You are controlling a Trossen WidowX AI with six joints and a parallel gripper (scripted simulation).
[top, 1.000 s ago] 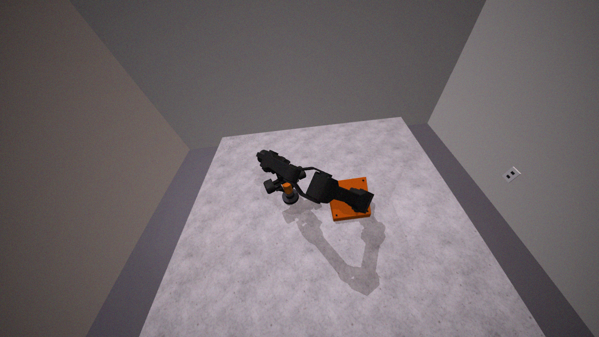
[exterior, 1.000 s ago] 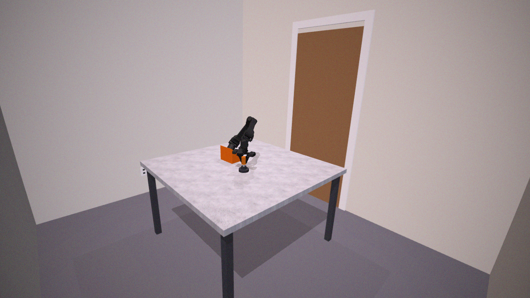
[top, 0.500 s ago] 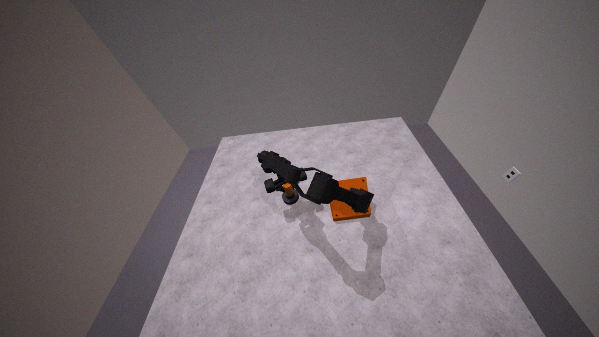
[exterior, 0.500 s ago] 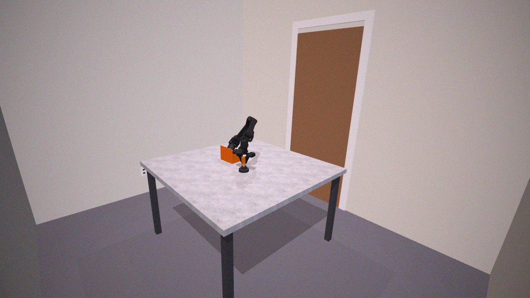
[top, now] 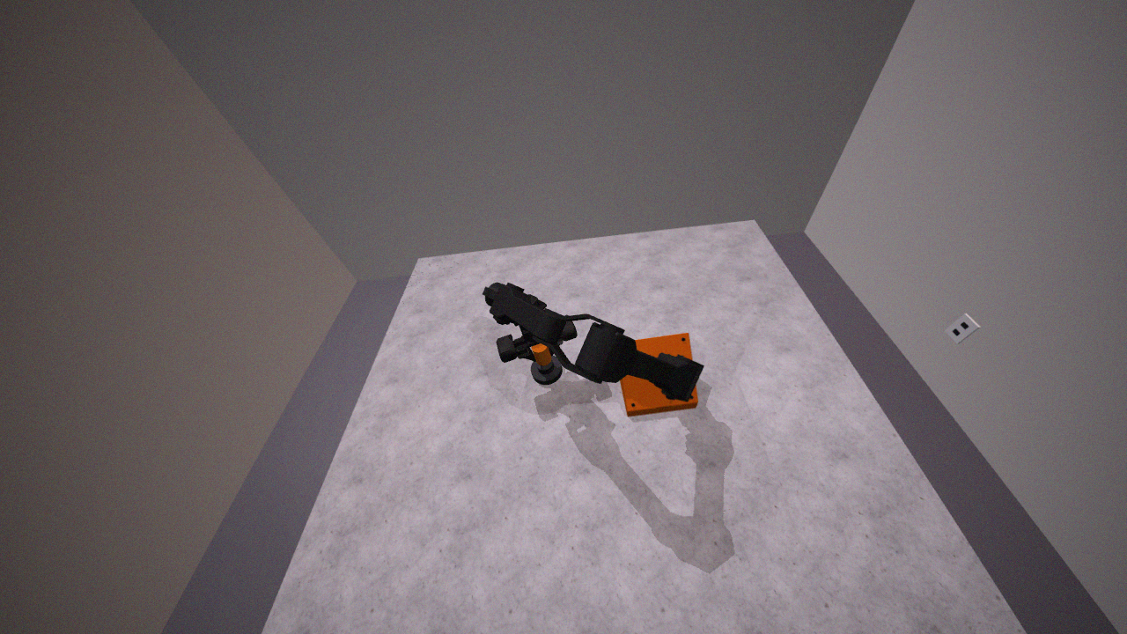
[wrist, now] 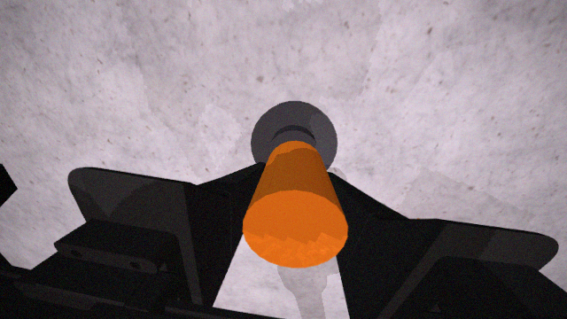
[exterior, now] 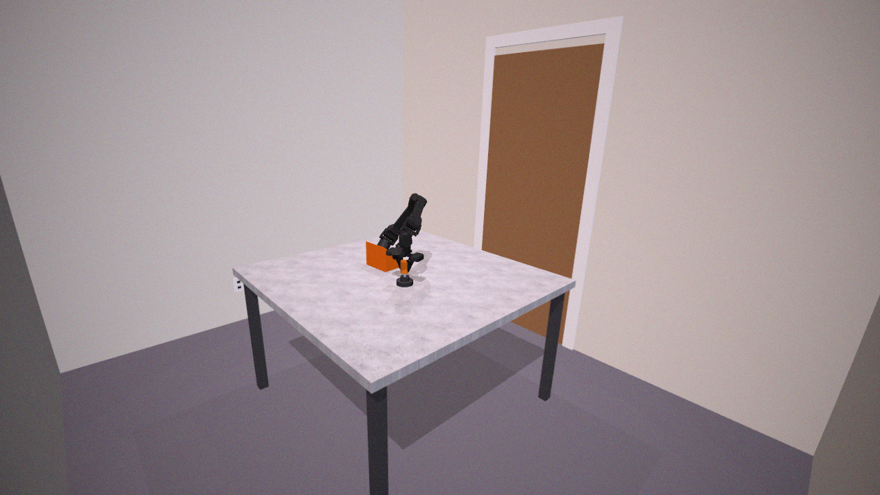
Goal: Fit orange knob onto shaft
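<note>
My gripper tip is 4 cm above the round pedestal. Also, from my gripper tip: orange knob: 3 cm above.
</note>
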